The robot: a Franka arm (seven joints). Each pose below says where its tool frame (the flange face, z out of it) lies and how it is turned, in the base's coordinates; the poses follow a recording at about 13 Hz.
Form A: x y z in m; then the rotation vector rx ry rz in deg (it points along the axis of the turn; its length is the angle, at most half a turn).
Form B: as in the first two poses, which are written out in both.
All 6 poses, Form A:
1: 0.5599 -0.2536 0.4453 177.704 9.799 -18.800
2: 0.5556 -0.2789 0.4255 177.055 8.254 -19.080
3: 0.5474 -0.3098 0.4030 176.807 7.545 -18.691
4: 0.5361 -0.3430 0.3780 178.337 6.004 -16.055
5: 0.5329 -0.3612 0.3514 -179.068 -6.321 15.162
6: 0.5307 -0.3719 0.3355 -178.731 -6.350 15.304
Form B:
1: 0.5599 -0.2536 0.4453 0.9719 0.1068 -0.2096 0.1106 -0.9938 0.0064
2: 0.5556 -0.2789 0.4255 0.9728 0.0887 -0.2139 0.0952 -0.9953 0.0201
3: 0.5474 -0.3098 0.4030 0.9743 0.0805 -0.2102 0.0880 -0.9958 0.0266
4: 0.5361 -0.3430 0.3780 0.9817 0.0654 -0.1789 0.0680 -0.9976 0.0086
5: 0.5329 -0.3612 0.3514 0.9833 0.0703 -0.1678 0.0697 -0.9975 -0.0091
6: 0.5307 -0.3719 0.3355 0.9830 0.0712 -0.1695 0.0697 -0.9975 -0.0148
